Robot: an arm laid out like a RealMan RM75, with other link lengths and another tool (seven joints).
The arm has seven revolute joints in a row. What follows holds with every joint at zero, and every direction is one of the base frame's.
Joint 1 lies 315.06 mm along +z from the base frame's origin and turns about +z.
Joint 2 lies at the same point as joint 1 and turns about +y.
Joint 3 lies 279.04 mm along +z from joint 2 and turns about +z.
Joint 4 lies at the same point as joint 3 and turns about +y.
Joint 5 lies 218.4 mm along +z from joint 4 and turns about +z.
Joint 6 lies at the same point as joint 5 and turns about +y.
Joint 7 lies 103.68 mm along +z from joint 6 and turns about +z.
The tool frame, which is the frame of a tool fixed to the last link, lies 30 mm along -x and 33 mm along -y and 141 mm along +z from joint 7; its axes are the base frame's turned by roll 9.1, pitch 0 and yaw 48.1 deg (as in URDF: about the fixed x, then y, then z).
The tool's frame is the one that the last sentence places.
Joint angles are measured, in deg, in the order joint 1, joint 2, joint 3, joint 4, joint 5, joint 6, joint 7. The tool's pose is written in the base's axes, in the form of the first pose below.
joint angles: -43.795 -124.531 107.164 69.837 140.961 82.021 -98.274
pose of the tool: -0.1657 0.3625 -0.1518 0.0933 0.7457 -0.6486 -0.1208
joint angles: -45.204 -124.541 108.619 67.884 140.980 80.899 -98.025
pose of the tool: -0.1669 0.3637 -0.1570 0.1027 0.7364 -0.6566 -0.1268
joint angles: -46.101 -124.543 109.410 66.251 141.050 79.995 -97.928
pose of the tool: -0.1696 0.3655 -0.1600 0.1080 0.7324 -0.6591 -0.1323
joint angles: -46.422 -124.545 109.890 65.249 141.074 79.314 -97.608
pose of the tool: -0.1723 0.3663 -0.1619 0.1109 0.7298 -0.6610 -0.1349
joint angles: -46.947 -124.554 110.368 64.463 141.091 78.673 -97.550
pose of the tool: -0.1726 0.3677 -0.1637 0.1122 0.7266 -0.6637 -0.1376
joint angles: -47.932 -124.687 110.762 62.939 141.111 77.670 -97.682
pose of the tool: -0.1728 0.3706 -0.1664 0.1129 0.7247 -0.6648 -0.1419
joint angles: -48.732 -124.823 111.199 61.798 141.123 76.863 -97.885
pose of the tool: -0.1725 0.3725 -0.1689 0.1134 0.7227 -0.6662 -0.1453
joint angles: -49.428 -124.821 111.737 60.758 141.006 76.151 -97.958
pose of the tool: -0.1731 0.3742 -0.1707 0.1151 0.7201 -0.6679 -0.1485
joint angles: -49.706 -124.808 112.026 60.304 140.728 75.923 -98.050
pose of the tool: -0.1735 0.3739 -0.1718 0.1167 0.7202 -0.6676 -0.1486
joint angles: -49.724 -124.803 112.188 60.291 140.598 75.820 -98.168
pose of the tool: -0.1733 0.3734 -0.1724 0.1165 0.7204 -0.6675 -0.1481
